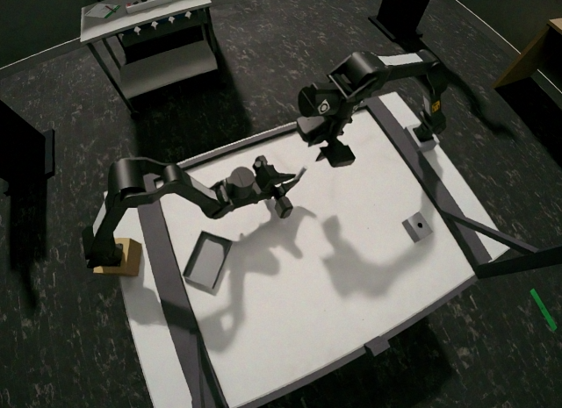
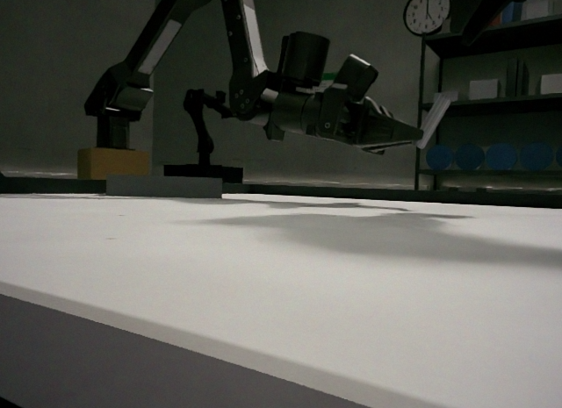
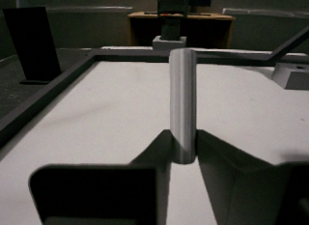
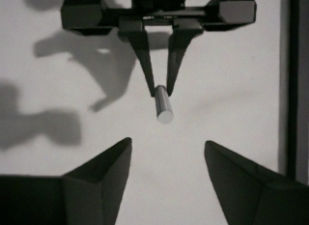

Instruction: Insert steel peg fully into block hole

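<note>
Right now the steel peg is 12 cm below my right hand and 4 cm to the left of it. Also, from my right hand: shallow grey tray (37 cm to the left, 22 cm below, 10 cm behind); then grey block (28 cm behind, 25 cm to the right, 20 cm below).
</note>
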